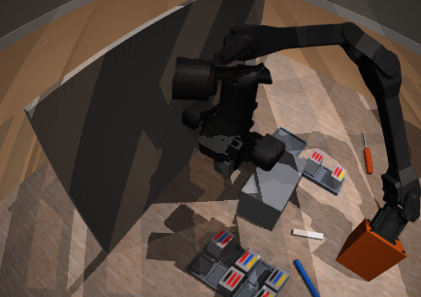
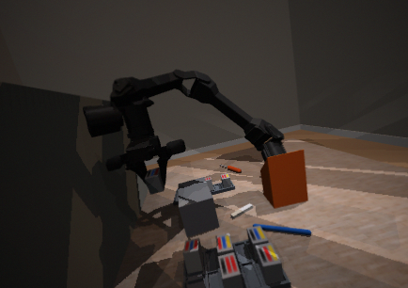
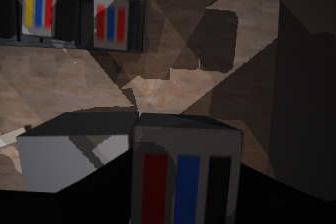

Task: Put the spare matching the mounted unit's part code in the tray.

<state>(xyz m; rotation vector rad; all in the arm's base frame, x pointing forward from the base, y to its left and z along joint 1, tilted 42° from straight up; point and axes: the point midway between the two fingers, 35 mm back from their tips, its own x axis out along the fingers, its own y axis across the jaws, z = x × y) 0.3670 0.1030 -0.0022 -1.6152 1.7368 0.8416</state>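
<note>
My gripper tip is now 3 cm past the dark tray, 27 cm to the left of it and 18 cm above it. From my gripper tip the other things lie so: grey spare 3 cm above; then dark rack 13 cm behind, 12 cm to the left, 17 cm below; then dark panel 16 cm ahead, 8 cm to the right, 4 cm above.
</note>
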